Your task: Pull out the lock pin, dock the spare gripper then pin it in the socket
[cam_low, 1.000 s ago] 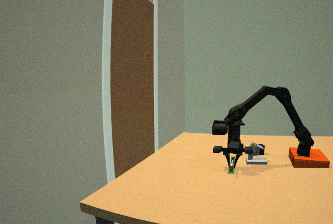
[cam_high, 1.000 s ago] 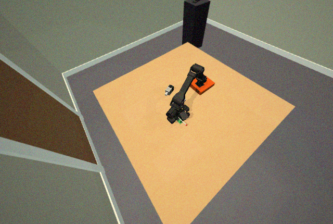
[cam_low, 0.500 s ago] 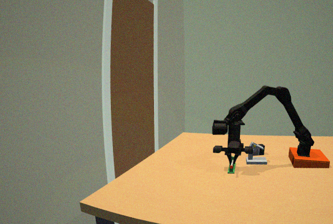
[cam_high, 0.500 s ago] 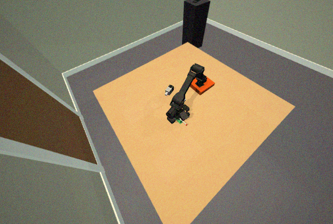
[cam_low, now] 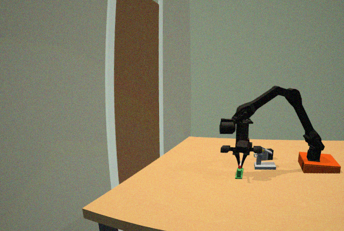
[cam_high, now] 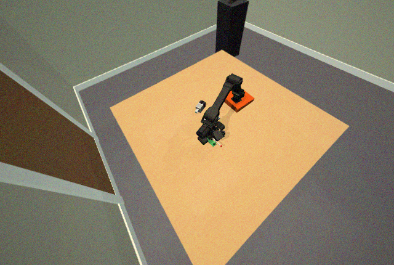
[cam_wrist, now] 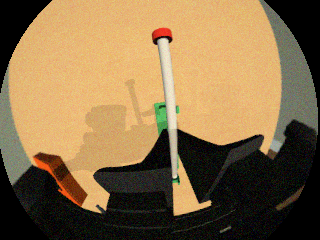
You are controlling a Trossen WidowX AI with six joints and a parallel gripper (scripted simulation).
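My gripper tip is now 1 cm short of the green bracket, 4 cm to the left of it and 2 cm above it. Round my gripper tip: spare gripper 9 cm behind, 29 cm to the right, 1 cm below; then grey mount 10 cm behind, 15 cm to the right, 1 cm above.
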